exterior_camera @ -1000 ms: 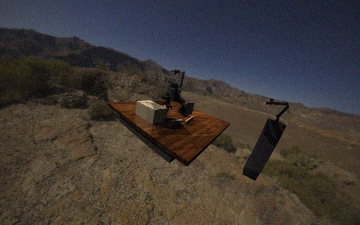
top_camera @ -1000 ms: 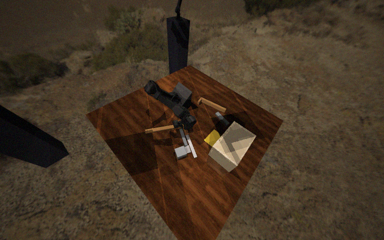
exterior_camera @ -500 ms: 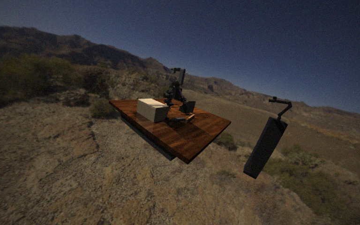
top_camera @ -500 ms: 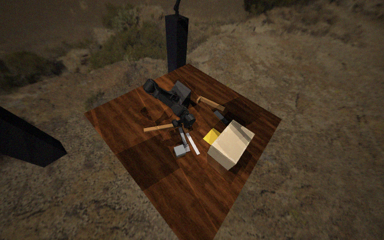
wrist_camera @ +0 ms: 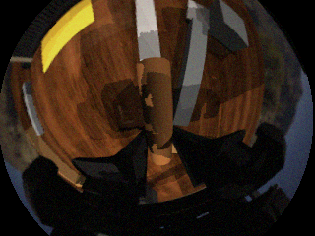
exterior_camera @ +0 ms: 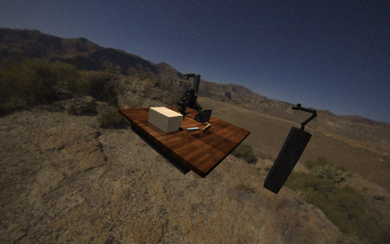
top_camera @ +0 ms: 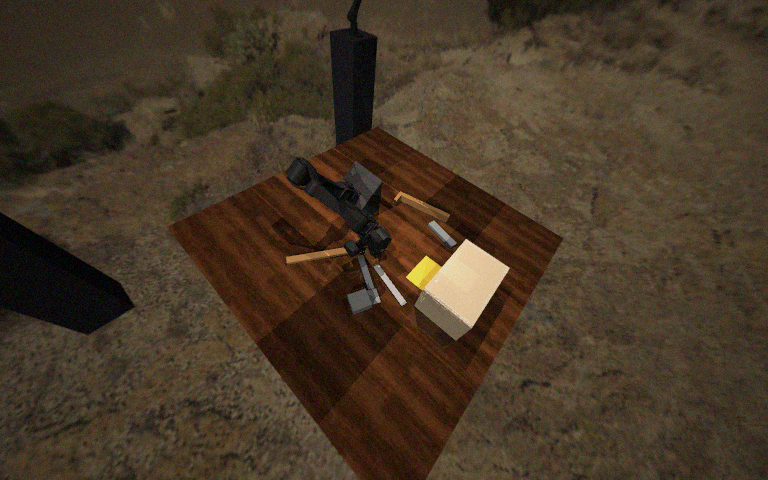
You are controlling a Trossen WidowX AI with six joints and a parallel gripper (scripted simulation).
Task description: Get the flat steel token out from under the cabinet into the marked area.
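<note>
Now: gripper tip 110 mm short of the grey scraper and 100 mm to the left of it. The rest, counted from my gripper tip: wooden stick: 130 mm to the right, 120 mm behind; grey block: 180 mm to the right, 140 mm ahead, 10 mm above; grey bar: 330 mm to the left, 180 mm ahead.
</note>
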